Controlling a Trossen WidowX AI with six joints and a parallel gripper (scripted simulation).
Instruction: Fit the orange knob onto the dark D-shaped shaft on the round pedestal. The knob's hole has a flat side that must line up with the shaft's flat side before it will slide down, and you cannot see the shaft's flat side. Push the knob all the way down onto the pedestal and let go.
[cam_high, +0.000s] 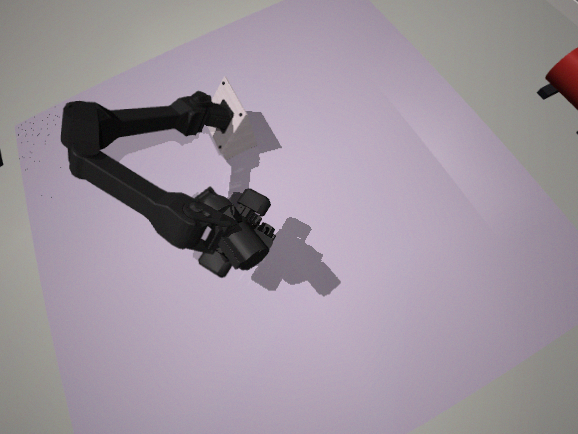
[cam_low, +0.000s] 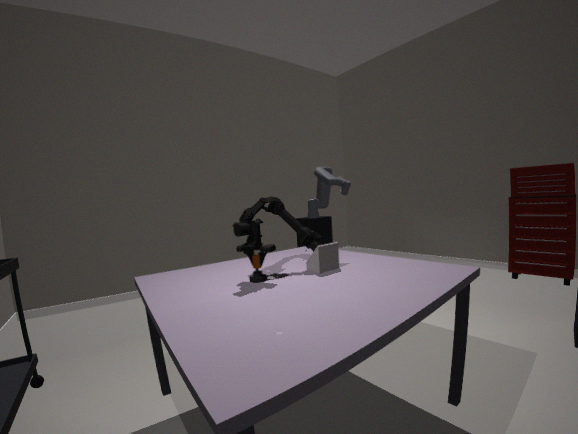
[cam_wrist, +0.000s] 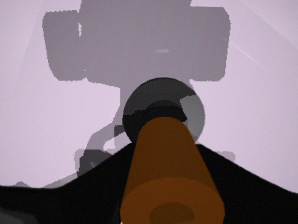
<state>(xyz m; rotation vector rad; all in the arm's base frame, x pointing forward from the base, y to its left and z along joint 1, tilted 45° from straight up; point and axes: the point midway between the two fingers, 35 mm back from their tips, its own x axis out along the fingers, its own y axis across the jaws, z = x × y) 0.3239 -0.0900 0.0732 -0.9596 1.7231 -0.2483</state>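
My gripper tip is now 20 mm below the orange knob. Also, from my gripper tip: dark pedestal 40 mm below.
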